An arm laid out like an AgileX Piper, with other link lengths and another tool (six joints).
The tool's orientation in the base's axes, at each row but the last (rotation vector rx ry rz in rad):
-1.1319 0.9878 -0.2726
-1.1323 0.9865 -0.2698
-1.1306 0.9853 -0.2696
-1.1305 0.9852 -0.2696
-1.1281 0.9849 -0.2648
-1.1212 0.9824 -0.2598
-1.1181 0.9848 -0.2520
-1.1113 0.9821 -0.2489
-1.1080 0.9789 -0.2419
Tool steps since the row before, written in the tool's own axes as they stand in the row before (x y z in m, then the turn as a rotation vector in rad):
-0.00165 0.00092 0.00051 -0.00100 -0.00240 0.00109
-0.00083 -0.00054 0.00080 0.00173 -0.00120 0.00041
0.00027 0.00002 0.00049 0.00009 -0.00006 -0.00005
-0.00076 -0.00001 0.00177 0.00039 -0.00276 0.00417
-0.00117 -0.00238 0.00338 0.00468 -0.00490 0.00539
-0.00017 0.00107 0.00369 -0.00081 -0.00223 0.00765
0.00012 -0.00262 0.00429 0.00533 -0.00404 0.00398
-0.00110 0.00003 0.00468 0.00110 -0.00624 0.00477
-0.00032 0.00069 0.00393 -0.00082 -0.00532 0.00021
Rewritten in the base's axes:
-0.00080 0.00178 0.00011 0.00095 0.00026 0.00264
0.00030 0.00079 0.00095 0.00164 -0.00137 0.00015
0.00053 0.00015 -0.00012 0.00003 -0.00012 0.00000
0.00093 0.00160 0.00054 0.00421 0.00116 0.00246
0.00260 0.00181 0.00290 0.00821 -0.00173 0.00213
0.00243 0.00293 -0.00050 0.00604 0.00435 0.00296
0.00411 0.00145 0.00251 0.00727 -0.00263 0.00089
0.00294 0.00367 0.00100 0.00607 -0.00054 0.00508
0.00261 0.00303 -0.00002 0.00121 -0.00186 0.00491

